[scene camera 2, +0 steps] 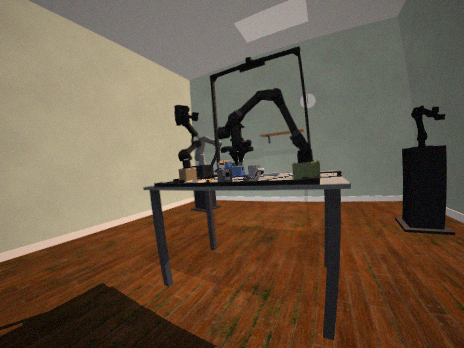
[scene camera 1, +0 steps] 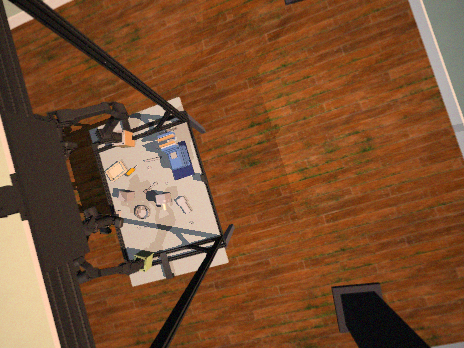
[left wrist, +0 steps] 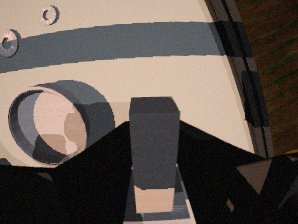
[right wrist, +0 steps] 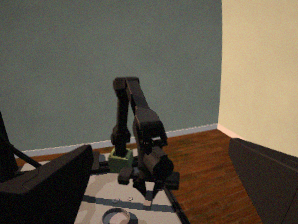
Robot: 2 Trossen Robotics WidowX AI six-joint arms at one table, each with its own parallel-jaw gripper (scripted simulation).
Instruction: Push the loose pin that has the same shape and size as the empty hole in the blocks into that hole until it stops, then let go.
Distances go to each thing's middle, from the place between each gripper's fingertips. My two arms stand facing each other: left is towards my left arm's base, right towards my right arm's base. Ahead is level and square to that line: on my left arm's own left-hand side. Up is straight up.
I see my left gripper 12 cm past the round dish [left wrist: 47, 129] and 12 cm above it.
Right now my right hand is 48 cm above the round dish, 39 cm to the right of it and 9 cm past it.
